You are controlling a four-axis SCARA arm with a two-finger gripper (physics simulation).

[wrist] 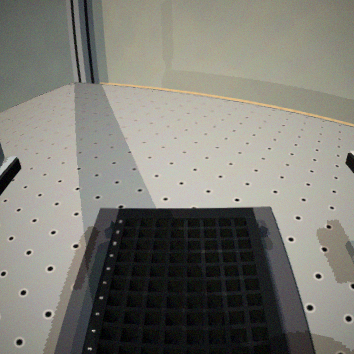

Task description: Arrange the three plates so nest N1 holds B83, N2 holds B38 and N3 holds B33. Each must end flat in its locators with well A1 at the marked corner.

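Frame: origin at the arm's base, x ahead, y right, z down, level; metres.
Seen in the pictures: gripper, fingertip midpoint: (181,138).
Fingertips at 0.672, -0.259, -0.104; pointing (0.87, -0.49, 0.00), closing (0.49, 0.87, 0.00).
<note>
Pixels of each thing's middle, then the offset from my fingertips to it, as dx, dy, dz. "spot": a spot on its surface instead. Level surfaces: height alone.
- black plate at the middle of its body: (184,301) -0.020, +0.011, +0.072
- dark grey nest at a spot on its surface: (287,295) spot: +0.010, +0.056, +0.079
- light grey table top at its surface level: dz +0.091
- orange strip at a spot on its surface: (225,99) spot: +0.323, -0.107, +0.091
A black plate (185,280) with a grid of square wells lies low in the middle of the wrist view, its near end cut off by the lower edge. Small white row marks run along its left side, too small to read. It sits in a dark grey nest (287,295) whose side walls show left and right of it, and it looks flat. The plate's label, the nest's number and the marked corner do not show. My gripper (181,138) is open and empty, above the plate, its fingers wide apart at the left and right edges of the view.
A light grey table top (225,150) with rows of small holes surrounds the nest. An orange strip (225,99) runs along its far edge, in front of a pale wall (240,45). A grey post (87,40) stands at the back left, and shadows fall beside the nest.
</note>
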